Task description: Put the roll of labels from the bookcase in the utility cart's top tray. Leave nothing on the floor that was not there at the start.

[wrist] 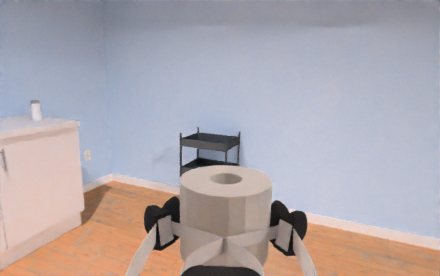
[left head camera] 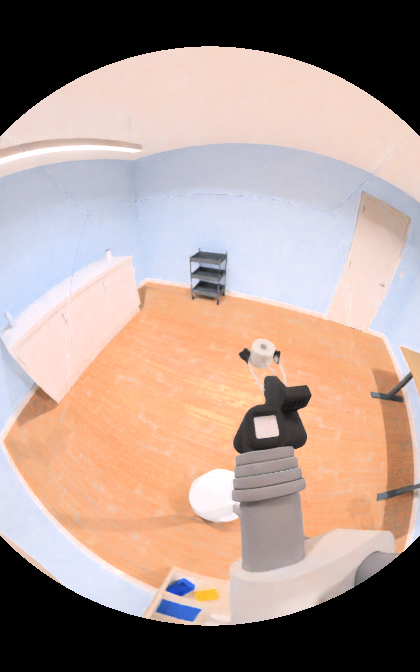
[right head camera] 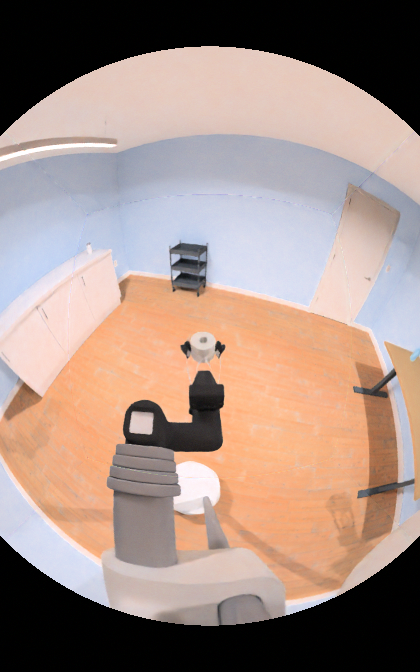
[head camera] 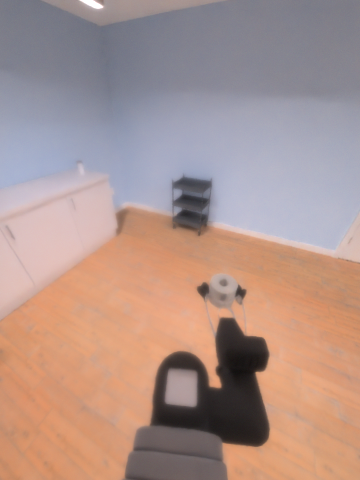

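Places are measured from the robot's base along level axes (x right, y ahead, z up), in millimetres.
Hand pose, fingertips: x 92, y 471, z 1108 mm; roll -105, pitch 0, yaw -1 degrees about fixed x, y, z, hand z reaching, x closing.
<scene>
After its pixels a point has its place.
The whitish roll of labels (head camera: pixel 223 291) {x 88, y 413, z 1155 mm} (left head camera: pixel 262 354) (right head camera: pixel 202 348) (wrist: pixel 225 215) {x 92, y 407, z 1142 mm} is upright with its round hole facing up. My gripper (head camera: pixel 222 292) {x 92, y 471, z 1108 mm} (left head camera: pixel 260 355) (right head camera: pixel 203 348) (wrist: pixel 225 215) {x 92, y 471, z 1108 mm} is shut on it, one dark fingertip on each side, and holds it in the air above the floor. The dark utility cart (head camera: pixel 192 204) {x -20, y 2681, z 369 mm} (left head camera: pixel 208 274) (right head camera: pixel 188 266) (wrist: pixel 210 146) {x -28, y 2495, z 663 mm} stands against the far blue wall, well beyond the gripper. Its top tray holds no visible object. In the wrist view the roll hides the cart's lower part.
A white cabinet (head camera: pixel 60 225) {x -1329, y 1608, z 557 mm} (left head camera: pixel 85 320) (right head camera: pixel 75 315) (wrist: pixel 45 185) {x -1172, y 2023, z 454 mm} runs along the left wall, with a small white bottle (head camera: pixel 80 167) {x -1344, y 2249, z 965 mm} (left head camera: pixel 108 254) (right head camera: pixel 89 248) (wrist: pixel 35 110) {x -1344, y 2250, z 958 mm} on top. A table (right head camera: pixel 400 385) stands at the right. A bookcase (left head camera: pixel 159 597) shows behind, at the bottom left.
</scene>
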